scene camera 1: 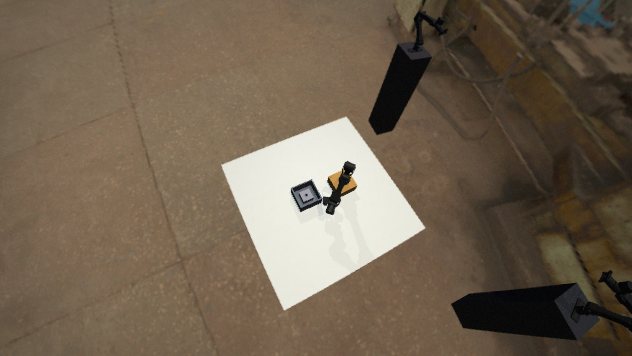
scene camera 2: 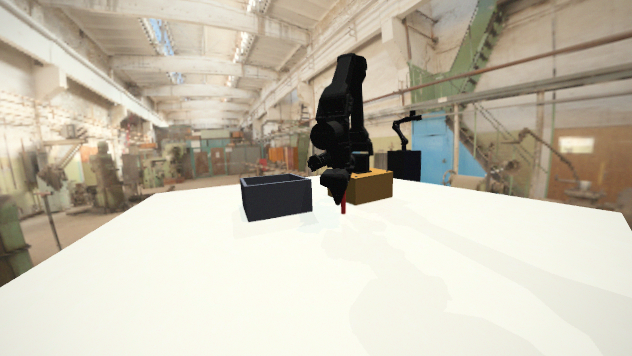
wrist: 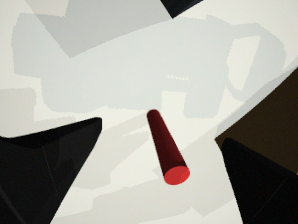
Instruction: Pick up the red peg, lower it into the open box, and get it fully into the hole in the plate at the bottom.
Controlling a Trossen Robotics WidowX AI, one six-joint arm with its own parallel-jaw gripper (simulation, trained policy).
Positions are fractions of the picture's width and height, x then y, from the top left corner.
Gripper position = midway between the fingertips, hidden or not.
Note:
In view: my gripper (scene camera 2: 0.54, 0.55), a red peg (wrist: 0.59, 0.76) and a dark box (scene camera 2: 0.42, 0.55).
My gripper is seen too in the wrist view (wrist: 0.55, 0.60).

